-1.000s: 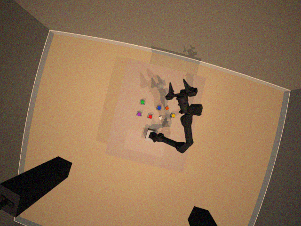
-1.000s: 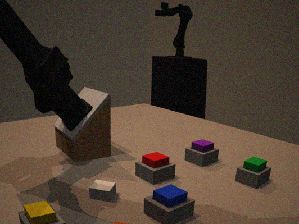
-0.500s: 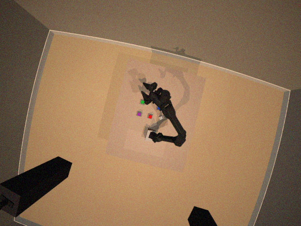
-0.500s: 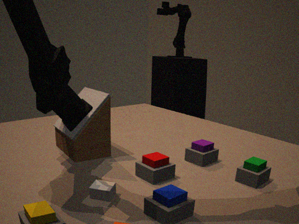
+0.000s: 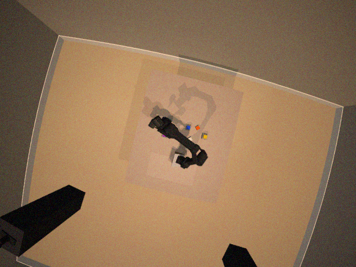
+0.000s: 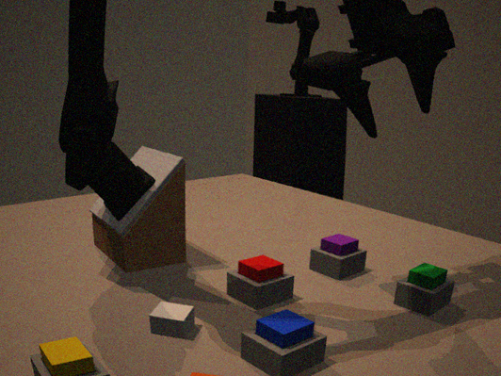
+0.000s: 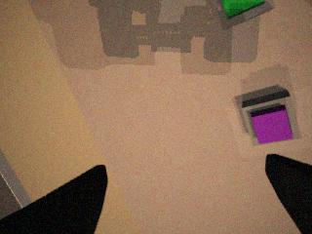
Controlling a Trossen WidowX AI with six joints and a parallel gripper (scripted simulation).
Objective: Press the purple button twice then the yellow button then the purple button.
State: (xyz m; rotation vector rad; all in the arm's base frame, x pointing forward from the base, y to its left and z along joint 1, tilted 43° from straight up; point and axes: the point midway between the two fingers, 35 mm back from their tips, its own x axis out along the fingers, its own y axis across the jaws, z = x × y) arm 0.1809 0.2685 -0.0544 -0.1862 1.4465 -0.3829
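The purple button is 14 cm below my gripper tip, 5 cm to the right of it and 4 cm behind it. From my gripper tip the other things lie so: red button (17 cm to the right, 14 cm below, 3 cm behind); then green button (14 cm below, 9 cm ahead, 3 cm to the right); then blue button (22 cm to the right, 14 cm below, 10 cm ahead).
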